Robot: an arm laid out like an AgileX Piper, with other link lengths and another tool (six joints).
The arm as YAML. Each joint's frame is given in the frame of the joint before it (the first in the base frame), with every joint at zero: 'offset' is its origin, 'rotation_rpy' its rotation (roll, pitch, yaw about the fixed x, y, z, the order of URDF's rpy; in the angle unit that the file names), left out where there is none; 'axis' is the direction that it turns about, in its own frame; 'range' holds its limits. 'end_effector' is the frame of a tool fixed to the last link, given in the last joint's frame.
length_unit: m
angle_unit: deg
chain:
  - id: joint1
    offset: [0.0, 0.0, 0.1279]
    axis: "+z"
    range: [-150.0, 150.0]
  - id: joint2
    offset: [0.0, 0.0, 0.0]
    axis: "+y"
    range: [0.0, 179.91]
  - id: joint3
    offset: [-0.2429, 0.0, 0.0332]
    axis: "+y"
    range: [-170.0, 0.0]
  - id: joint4
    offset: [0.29, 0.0, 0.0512]
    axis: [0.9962, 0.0, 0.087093]
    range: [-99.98, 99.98]
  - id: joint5
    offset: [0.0, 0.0, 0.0]
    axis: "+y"
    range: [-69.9, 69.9]
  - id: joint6
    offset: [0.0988, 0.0, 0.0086]
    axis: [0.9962, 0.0, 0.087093]
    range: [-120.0, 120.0]
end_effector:
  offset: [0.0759, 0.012, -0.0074]
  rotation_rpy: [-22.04, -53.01, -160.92]
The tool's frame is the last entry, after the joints.
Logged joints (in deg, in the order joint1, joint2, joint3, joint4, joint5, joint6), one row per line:
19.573 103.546 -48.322 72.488 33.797 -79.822
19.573 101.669 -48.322 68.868 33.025 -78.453
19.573 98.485 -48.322 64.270 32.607 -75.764
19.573 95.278 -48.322 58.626 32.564 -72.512
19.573 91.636 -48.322 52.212 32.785 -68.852
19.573 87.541 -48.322 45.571 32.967 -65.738
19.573 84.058 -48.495 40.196 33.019 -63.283
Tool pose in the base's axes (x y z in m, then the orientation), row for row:
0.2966 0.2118 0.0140 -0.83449 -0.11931 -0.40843 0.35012
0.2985 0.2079 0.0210 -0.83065 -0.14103 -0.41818 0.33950
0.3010 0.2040 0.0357 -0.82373 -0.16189 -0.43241 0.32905
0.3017 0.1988 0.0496 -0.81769 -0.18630 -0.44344 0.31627
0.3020 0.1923 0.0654 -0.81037 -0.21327 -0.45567 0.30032
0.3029 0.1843 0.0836 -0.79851 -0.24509 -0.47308 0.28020
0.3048 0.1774 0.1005 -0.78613 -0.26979 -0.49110 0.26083
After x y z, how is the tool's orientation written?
As a quaternion, x y z w.
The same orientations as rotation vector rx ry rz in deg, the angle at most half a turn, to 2 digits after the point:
-123.84 -17.71 -60.61
-123.91 -21.04 -62.38
-123.50 -24.27 -64.83
-123.36 -28.11 -66.90
-123.23 -32.43 -69.29
-122.66 -37.65 -72.67
-121.95 -41.85 -76.19

